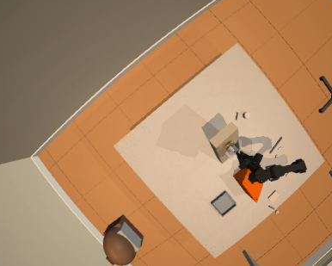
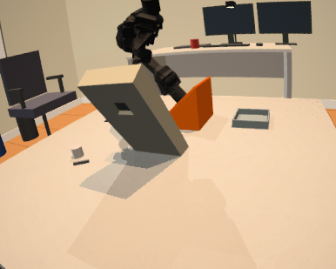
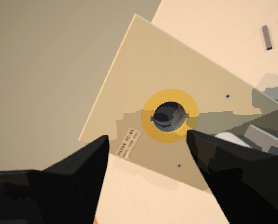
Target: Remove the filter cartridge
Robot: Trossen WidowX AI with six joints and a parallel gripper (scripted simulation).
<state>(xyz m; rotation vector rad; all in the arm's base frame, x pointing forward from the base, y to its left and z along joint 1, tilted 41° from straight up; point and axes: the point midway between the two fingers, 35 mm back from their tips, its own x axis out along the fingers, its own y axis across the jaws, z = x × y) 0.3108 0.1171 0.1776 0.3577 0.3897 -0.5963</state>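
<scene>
My gripper tip is 150 mm above the round filter cartridge and 20 mm past it. Round my gripper tip: grey tray (360 mm behind, 320 mm to the left, 320 mm below); beige service panel (170 mm below, 20 mm ahead).
</scene>
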